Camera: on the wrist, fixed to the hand. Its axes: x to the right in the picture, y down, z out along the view.
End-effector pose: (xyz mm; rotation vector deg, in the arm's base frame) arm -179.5 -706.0 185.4 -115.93 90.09 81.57
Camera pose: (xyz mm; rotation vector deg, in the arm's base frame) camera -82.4 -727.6 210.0 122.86 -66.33 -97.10
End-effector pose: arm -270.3 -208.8 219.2 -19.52 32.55 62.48
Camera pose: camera -237.7 -284.7 158.6 -48.11 20.38 67.92
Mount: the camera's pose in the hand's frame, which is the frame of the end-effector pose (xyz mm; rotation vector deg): -8.9 -63.0 -80.3 -29.05 5.11 -1.82
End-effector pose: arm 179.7 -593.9 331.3 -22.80 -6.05 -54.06
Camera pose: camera 117.0 -650.1 272.9 -47.08 12.30 -58.12
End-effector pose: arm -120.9 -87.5 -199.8 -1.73 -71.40 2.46
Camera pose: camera -46.6 -150.8 -230.9 -25.60 -65.41 -17.19
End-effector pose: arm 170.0 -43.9 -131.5 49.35 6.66 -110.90
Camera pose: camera 162.9 29.3 -202.8 34.58 37.08 -101.87
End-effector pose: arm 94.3 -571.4 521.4 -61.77 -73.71 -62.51
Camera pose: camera 45.7 -661.1 511.8 -78.10 -56.10 -87.10
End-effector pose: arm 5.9 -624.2 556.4 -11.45 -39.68 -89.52
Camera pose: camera -30.6 -662.0 468.4 -28.23 -12.57 -99.98
